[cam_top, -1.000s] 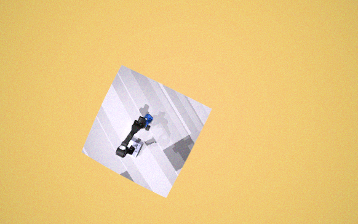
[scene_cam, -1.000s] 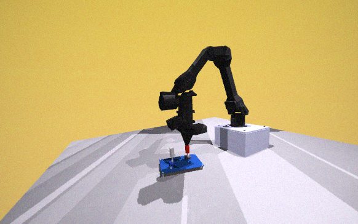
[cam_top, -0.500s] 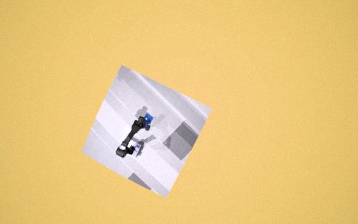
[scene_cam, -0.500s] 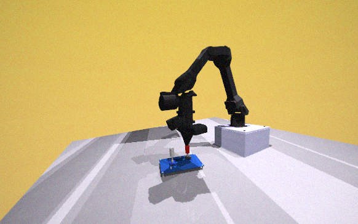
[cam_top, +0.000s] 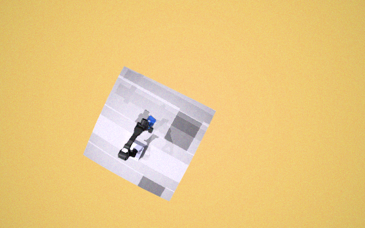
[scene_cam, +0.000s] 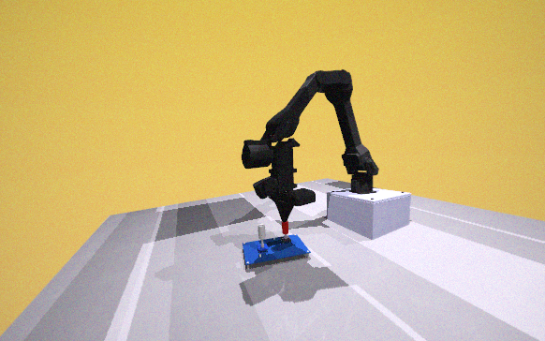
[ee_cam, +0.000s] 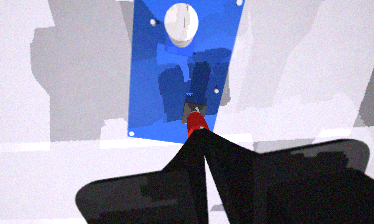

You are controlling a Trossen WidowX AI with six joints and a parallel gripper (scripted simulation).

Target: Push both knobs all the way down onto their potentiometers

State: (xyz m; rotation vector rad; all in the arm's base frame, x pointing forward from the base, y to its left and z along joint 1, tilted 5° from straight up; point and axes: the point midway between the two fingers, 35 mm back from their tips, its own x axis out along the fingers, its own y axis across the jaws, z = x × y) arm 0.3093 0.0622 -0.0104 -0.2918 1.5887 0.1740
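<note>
Right now my gripper tip is 10 mm above the red knob.
</note>
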